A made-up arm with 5 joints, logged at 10 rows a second.
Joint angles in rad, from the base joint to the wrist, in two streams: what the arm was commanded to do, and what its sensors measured. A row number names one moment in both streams.
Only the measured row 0 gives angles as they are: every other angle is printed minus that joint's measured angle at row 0.
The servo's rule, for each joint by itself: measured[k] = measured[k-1] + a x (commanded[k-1-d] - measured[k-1]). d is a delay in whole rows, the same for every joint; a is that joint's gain. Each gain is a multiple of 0.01, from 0.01 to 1. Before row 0 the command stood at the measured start. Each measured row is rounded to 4 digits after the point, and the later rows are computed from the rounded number. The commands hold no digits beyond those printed.
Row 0, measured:
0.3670 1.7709 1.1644 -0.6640 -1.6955
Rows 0 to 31, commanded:
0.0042 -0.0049 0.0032 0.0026 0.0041
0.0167 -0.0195 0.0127 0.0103 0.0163
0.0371 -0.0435 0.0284 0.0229 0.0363
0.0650 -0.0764 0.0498 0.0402 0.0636
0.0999 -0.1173 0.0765 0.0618 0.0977
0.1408 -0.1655 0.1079 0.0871 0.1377
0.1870 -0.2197 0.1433 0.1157 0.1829
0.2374 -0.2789 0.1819 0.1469 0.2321
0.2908 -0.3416 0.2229 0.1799 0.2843
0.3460 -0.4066 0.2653 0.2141 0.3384
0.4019 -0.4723 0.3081 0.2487 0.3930
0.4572 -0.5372 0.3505 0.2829 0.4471
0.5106 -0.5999 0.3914 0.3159 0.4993
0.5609 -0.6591 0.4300 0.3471 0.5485
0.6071 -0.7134 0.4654 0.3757 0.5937
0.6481 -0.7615 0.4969 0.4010 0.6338
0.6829 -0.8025 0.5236 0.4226 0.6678
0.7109 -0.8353 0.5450 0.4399 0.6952
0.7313 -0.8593 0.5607 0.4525 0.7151
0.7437 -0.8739 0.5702 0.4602 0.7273
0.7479 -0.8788 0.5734 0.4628 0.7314
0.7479 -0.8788 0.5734 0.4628 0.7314
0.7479 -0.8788 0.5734 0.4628 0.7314
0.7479 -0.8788 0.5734 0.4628 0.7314
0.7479 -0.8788 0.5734 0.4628 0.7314
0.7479 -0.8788 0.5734 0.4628 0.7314
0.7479 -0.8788 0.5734 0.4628 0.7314
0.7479 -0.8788 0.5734 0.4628 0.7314
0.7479 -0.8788 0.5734 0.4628 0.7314
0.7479 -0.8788 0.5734 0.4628 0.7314
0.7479 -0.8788 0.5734 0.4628 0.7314
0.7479 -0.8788 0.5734 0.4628 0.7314
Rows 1 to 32, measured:
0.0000 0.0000 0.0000 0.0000 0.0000
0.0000 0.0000 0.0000 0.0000 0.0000
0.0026 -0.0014 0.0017 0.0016 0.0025
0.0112 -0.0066 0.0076 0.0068 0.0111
0.0270 -0.0173 0.0188 0.0165 0.0267
0.0502 -0.0344 0.0355 0.0307 0.0496
0.0805 -0.0584 0.0576 0.0494 0.0794
0.1173 -0.0895 0.0848 0.0720 0.1155
0.1598 -0.1273 0.1164 0.0982 0.1573
0.2071 -0.1713 0.1518 0.1274 0.2037
0.2582 -0.2207 0.1902 0.1589 0.2537
0.3118 -0.2746 0.2308 0.1920 0.3062
0.3668 -0.3319 0.2725 0.2260 0.3600
0.4219 -0.3914 0.3146 0.2601 0.4140
0.4760 -0.4519 0.3561 0.2936 0.4669
0.5278 -0.5120 0.3960 0.3257 0.5175
0.5762 -0.5704 0.4335 0.3557 0.5647
0.6201 -0.6258 0.4677 0.3829 0.6075
0.6584 -0.6770 0.4979 0.4067 0.6449
0.6904 -0.7229 0.5233 0.4266 0.6761
0.7153 -0.7625 0.5435 0.4421 0.7003
0.7326 -0.7948 0.5579 0.4530 0.7170
0.7419 -0.8192 0.5663 0.4589 0.7259
0.7456 -0.8365 0.5701 0.4612 0.7293
0.7470 -0.8488 0.5719 0.4622 0.7306
0.7475 -0.8575 0.5727 0.4626 0.7311
0.7477 -0.8637 0.5731 0.4627 0.7313
0.7478 -0.8681 0.5733 0.4628 0.7314
0.7479 -0.8712 0.5734 0.4628 0.7314
0.7479 -0.8734 0.5734 0.4628 0.7314
0.7479 -0.8750 0.5734 0.4628 0.7314
0.7479 -0.8761 0.5734 0.4628 0.7314
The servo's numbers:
d 2
a 0.61 0.29 0.54 0.60 0.62

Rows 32 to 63, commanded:
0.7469 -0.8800 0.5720 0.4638 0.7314
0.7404 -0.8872 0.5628 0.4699 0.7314
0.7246 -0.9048 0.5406 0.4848 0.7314
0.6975 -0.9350 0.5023 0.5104 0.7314
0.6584 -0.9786 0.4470 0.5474 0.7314
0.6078 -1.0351 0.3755 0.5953 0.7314
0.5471 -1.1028 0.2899 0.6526 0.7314
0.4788 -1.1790 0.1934 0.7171 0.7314
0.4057 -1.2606 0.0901 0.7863 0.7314
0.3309 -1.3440 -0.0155 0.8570 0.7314
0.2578 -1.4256 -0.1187 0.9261 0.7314
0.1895 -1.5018 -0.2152 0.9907 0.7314
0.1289 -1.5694 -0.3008 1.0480 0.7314
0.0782 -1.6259 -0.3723 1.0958 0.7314
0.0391 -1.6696 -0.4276 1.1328 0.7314
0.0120 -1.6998 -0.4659 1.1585 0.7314
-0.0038 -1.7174 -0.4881 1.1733 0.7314
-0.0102 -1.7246 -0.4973 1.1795 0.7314
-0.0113 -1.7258 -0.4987 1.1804 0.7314
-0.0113 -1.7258 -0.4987 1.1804 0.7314
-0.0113 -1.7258 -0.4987 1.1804 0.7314
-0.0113 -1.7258 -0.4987 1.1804 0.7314
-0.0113 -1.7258 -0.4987 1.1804 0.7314
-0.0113 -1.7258 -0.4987 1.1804 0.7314
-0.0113 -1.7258 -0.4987 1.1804 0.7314
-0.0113 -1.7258 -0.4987 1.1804 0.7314
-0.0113 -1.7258 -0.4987 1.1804 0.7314
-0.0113 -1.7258 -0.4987 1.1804 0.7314
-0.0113 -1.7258 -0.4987 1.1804 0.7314
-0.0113 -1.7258 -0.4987 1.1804 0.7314
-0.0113 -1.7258 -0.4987 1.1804 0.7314
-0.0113 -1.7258 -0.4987 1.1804 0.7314
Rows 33 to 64, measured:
0.7479 -0.8769 0.5734 0.4628 0.7314
0.7479 -0.8775 0.5734 0.4628 0.7314
0.7473 -0.8782 0.5726 0.4634 0.7314
0.7431 -0.8808 0.5673 0.4673 0.7314
0.7318 -0.8878 0.5529 0.4778 0.7314
0.7109 -0.9015 0.5256 0.4974 0.7314
0.6789 -0.9239 0.4832 0.5274 0.7314
0.6355 -0.9561 0.4250 0.5681 0.7314
0.5816 -0.9986 0.3520 0.6188 0.7314
0.5189 -1.0509 0.2664 0.6778 0.7314
0.4498 -1.1117 0.1712 0.7429 0.7314
0.3773 -1.1791 0.0704 0.8114 0.7314
0.3044 -1.2506 -0.0317 0.8802 0.7314
0.2343 -1.3234 -0.1308 0.9465 0.7314
0.1700 -1.3947 -0.2226 1.0074 0.7314
0.1140 -1.4617 -0.3034 1.0604 0.7314
0.0683 -1.5220 -0.3705 1.1038 0.7314
0.0340 -1.5736 -0.4220 1.1366 0.7314
0.0109 -1.6153 -0.4577 1.1586 0.7314
-0.0020 -1.6470 -0.4791 1.1711 0.7314
-0.0077 -1.6699 -0.4897 1.1767 0.7314
-0.0099 -1.6861 -0.4946 1.1789 0.7314
-0.0108 -1.6976 -0.4968 1.1798 0.7314
-0.0111 -1.7058 -0.4978 1.1802 0.7314
-0.0112 -1.7116 -0.4983 1.1803 0.7314
-0.0113 -1.7157 -0.4985 1.1804 0.7314
-0.0113 -1.7186 -0.4986 1.1804 0.7314
-0.0113 -1.7207 -0.4987 1.1804 0.7314
-0.0113 -1.7222 -0.4987 1.1804 0.7314
-0.0113 -1.7232 -0.4987 1.1804 0.7314
-0.0113 -1.7240 -0.4987 1.1804 0.7314
-0.0113 -1.7245 -0.4987 1.1804 0.7314

